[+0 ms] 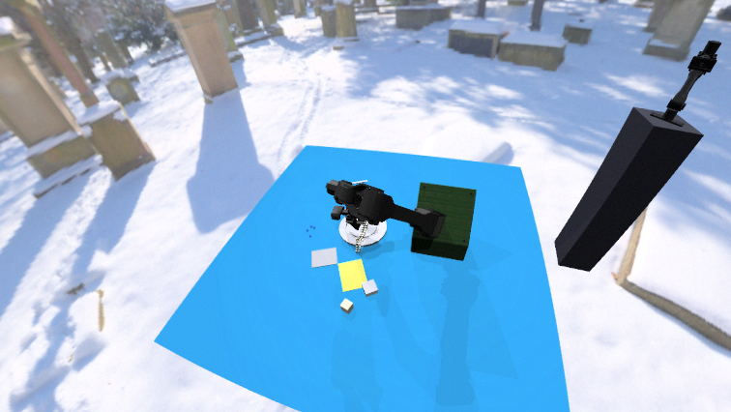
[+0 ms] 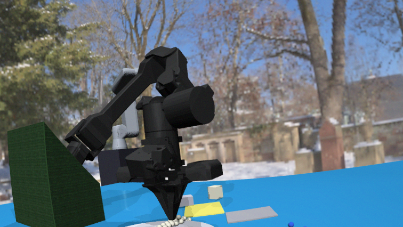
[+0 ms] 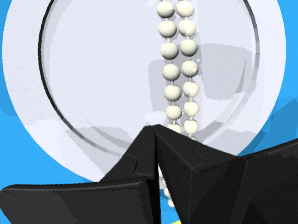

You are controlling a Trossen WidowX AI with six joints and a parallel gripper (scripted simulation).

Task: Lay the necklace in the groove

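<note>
My gripper tip is now 40 mm to the left of the round white bead board and 20 mm above it. Also, from my gripper tip: yellow tile (190 mm to the left, 50 mm behind, 30 mm below); red object (150 mm to the right, 100 mm ahead, 30 mm below); grey tile (150 mm to the left, 80 mm ahead, 30 mm below).
</note>
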